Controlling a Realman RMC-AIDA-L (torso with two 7-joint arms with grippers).
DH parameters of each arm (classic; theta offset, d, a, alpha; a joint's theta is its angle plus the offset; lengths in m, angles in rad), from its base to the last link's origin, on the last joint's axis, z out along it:
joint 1: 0 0.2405 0 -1.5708
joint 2: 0 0 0 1.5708
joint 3: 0 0.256 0 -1.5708
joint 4: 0 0 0 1.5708
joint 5: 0 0.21 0 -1.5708
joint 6: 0 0 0 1.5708
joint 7: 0 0.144 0 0
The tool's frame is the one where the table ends.
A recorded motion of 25 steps. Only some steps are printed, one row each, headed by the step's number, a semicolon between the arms.
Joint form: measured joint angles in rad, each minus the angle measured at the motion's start. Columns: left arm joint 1, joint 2, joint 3, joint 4, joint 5, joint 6, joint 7; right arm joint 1, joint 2, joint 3, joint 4, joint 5, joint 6, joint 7.
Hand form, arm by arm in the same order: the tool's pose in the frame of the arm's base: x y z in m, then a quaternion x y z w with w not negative. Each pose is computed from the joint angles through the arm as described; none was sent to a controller.
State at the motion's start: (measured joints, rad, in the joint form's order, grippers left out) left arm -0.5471 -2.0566 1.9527 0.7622 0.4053 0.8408 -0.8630; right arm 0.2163 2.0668 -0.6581 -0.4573 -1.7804 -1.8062 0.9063
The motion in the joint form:
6: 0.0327 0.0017 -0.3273 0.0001 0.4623 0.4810 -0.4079; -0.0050 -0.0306 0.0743 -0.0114 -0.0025 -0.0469 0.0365
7: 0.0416 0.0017 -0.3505 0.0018 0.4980 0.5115 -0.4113; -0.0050 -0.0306 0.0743 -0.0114 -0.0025 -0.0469 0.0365
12: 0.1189 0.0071 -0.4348 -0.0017 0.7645 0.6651 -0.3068; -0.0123 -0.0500 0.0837 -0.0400 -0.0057 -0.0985 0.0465
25: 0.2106 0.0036 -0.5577 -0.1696 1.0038 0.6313 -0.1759; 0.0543 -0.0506 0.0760 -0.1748 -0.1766 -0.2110 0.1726
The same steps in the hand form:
6: -0.1253 0.3334 -0.0377 -0.87702 -0.11540 -0.46195 0.06416; 0.3240 0.2135 0.0229 -0.88386 0.17005 0.38262 0.20851
7: -0.1291 0.3299 -0.0357 -0.88008 -0.10899 -0.45845 0.05839; 0.3240 0.2135 0.0229 -0.88386 0.17005 0.38262 0.20851
12: -0.1702 0.2960 -0.0411 -0.92025 -0.04016 -0.38806 0.03052; 0.3245 0.2100 0.0367 -0.88744 0.15391 0.38435 0.20257
25: -0.2538 0.2656 -0.0595 -0.94984 -0.09908 -0.28805 0.07076; 0.3067 0.2167 0.0428 -0.92567 0.13449 0.34282 0.08674

